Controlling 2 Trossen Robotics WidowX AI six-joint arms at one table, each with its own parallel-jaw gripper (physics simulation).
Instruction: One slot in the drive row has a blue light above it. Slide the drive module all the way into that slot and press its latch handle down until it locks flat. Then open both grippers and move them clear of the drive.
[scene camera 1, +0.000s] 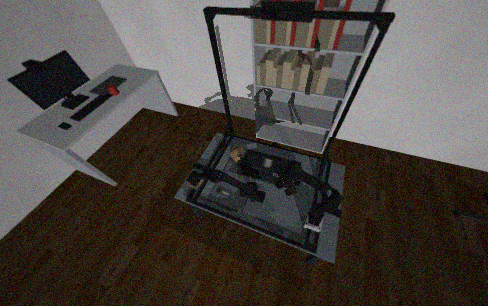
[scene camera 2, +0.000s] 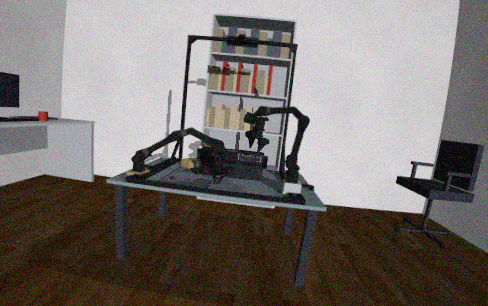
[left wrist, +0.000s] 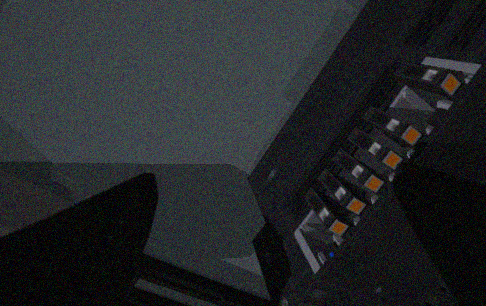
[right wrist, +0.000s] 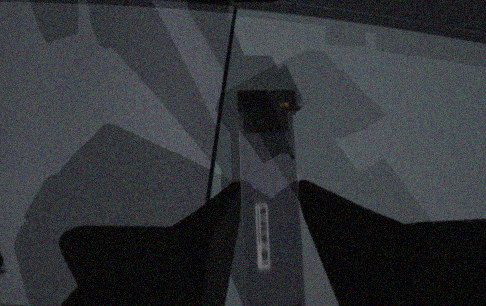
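Observation:
The grey drive module lies lengthwise in the right wrist view, its dark latch end at the top and a pale label on it. My right gripper is shut on the drive module, a finger against each long side. Whether the module touches the table is unclear. The black drive enclosure holds a row of modules with orange squares. The blue light is beside an open slot at the row's lower-left end. My left gripper is open and empty above the enclosure.
A tan block lies beside the enclosure. A black overhead frame stands around the table. A bookshelf stands behind. A thin dark seam runs across the surface left of the module.

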